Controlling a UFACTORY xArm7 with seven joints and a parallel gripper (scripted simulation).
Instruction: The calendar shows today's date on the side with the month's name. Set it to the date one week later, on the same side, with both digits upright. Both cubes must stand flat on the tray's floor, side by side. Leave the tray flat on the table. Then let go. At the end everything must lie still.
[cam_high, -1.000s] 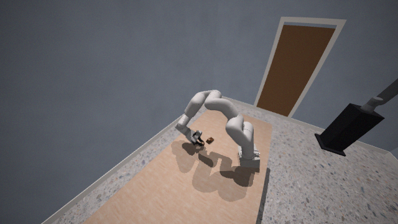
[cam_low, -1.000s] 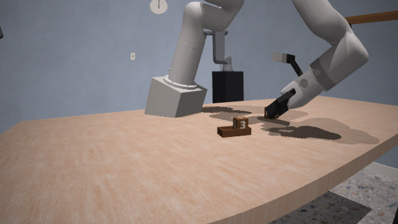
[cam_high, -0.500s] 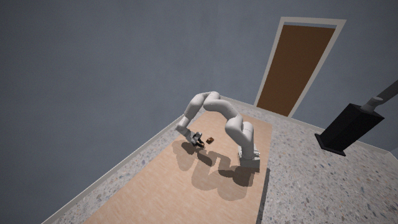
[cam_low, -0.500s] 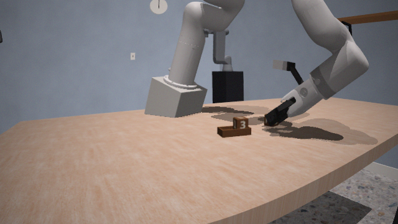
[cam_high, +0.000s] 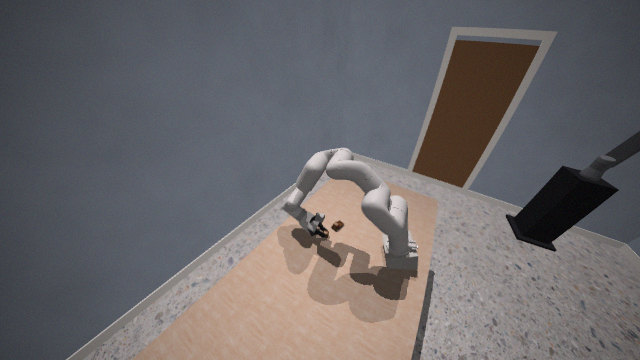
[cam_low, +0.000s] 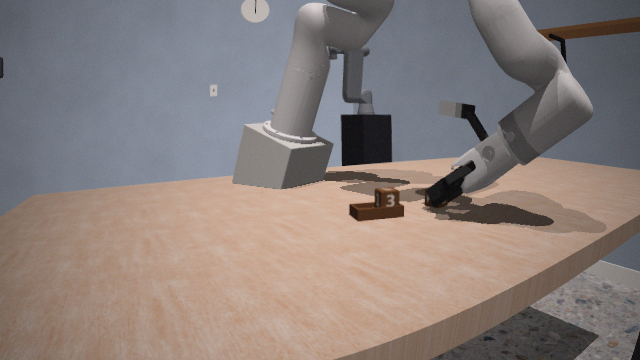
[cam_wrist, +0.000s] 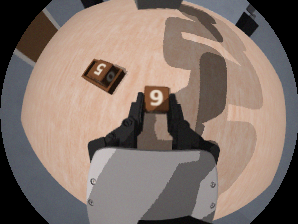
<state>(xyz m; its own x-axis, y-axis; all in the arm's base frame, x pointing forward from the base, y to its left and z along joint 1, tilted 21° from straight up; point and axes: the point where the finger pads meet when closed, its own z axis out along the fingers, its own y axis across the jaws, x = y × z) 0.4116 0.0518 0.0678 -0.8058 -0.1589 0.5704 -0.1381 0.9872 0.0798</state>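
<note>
The cube is 20 mm behind my hand and 10 mm below it. From my hand the other things lie so: brown wooden tray 100 mm to the right, 50 mm behind, 20 mm below.
</note>
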